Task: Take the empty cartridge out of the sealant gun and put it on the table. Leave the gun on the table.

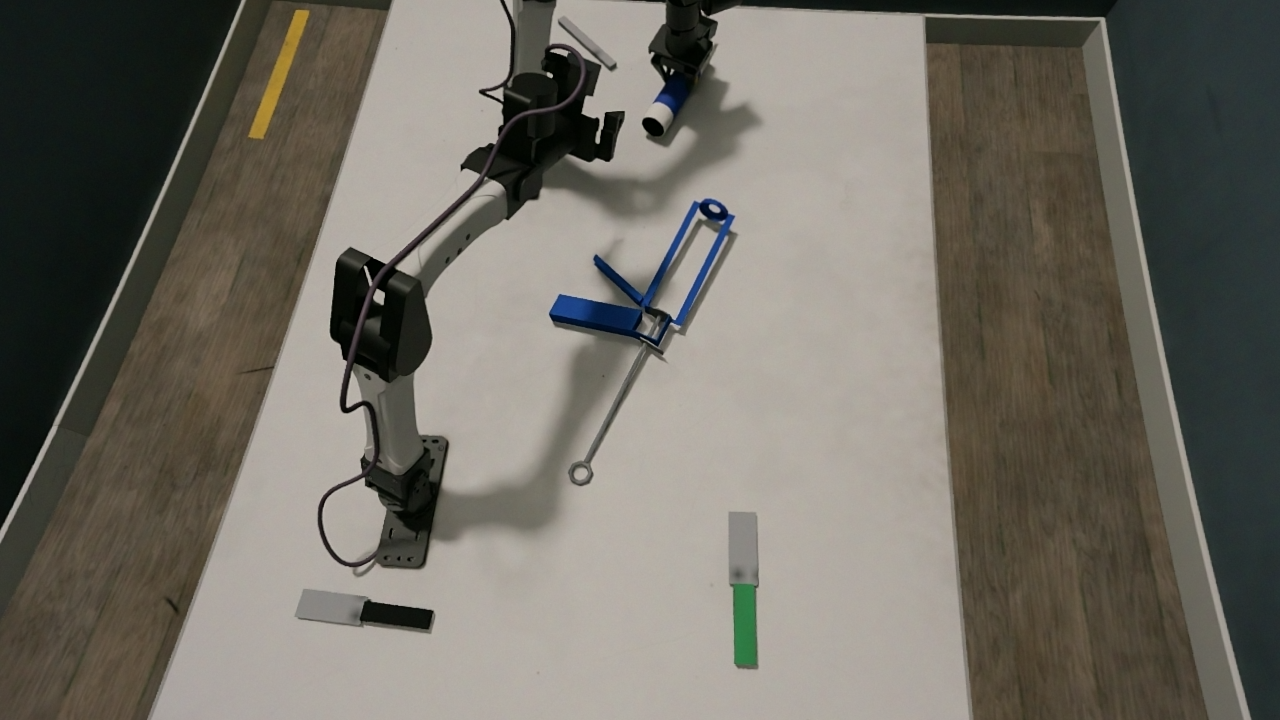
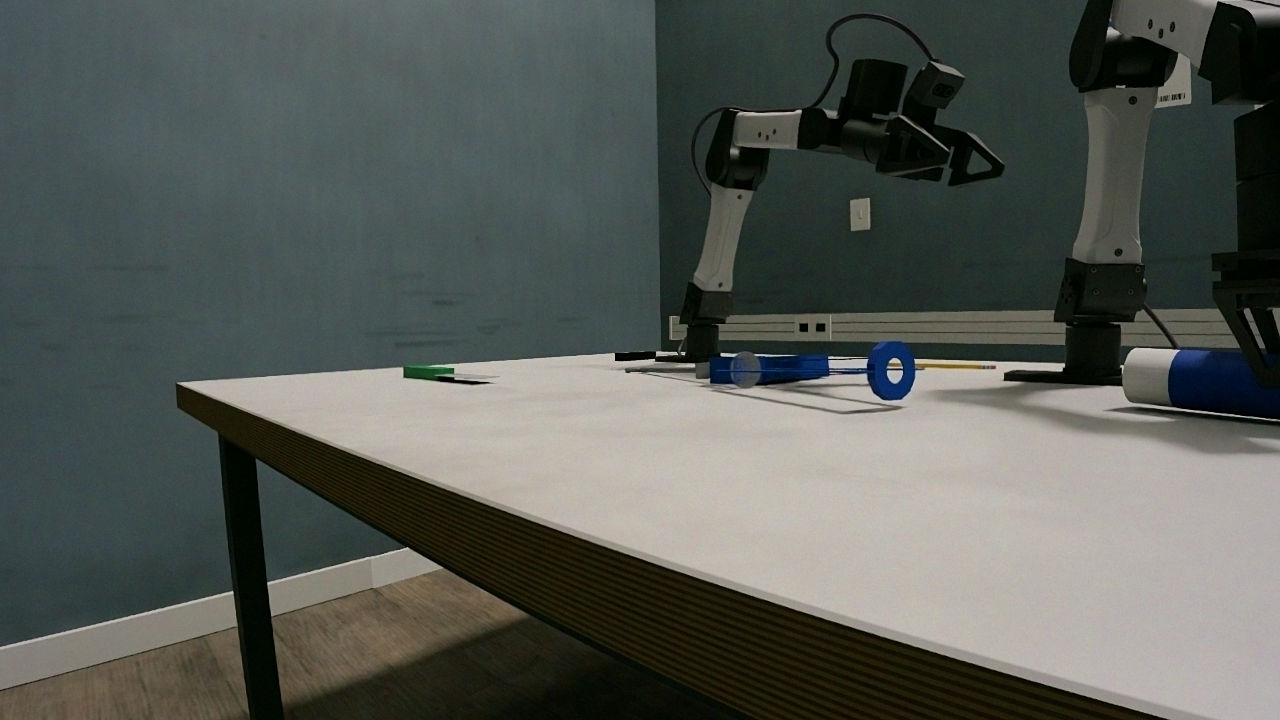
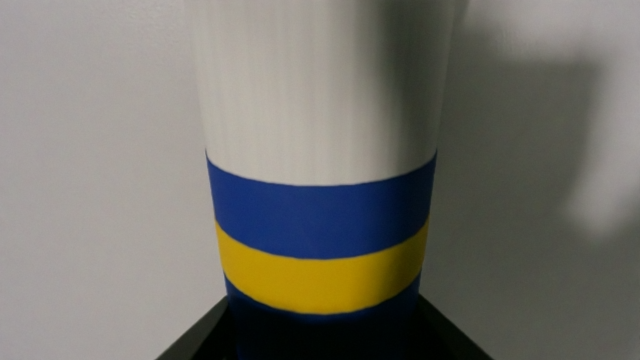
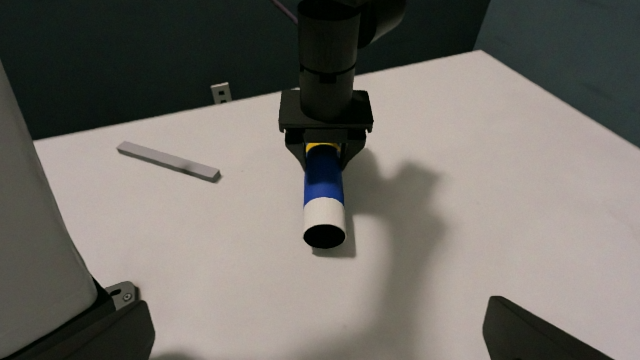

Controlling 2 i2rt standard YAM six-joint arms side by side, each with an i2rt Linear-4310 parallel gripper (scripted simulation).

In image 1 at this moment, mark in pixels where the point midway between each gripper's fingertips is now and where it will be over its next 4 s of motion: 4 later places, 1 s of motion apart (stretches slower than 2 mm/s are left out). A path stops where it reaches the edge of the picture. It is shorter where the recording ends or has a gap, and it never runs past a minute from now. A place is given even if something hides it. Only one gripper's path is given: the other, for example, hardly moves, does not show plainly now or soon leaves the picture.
The left gripper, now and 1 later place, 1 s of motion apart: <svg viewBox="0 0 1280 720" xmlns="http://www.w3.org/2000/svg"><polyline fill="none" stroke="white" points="678,86 678,27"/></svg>
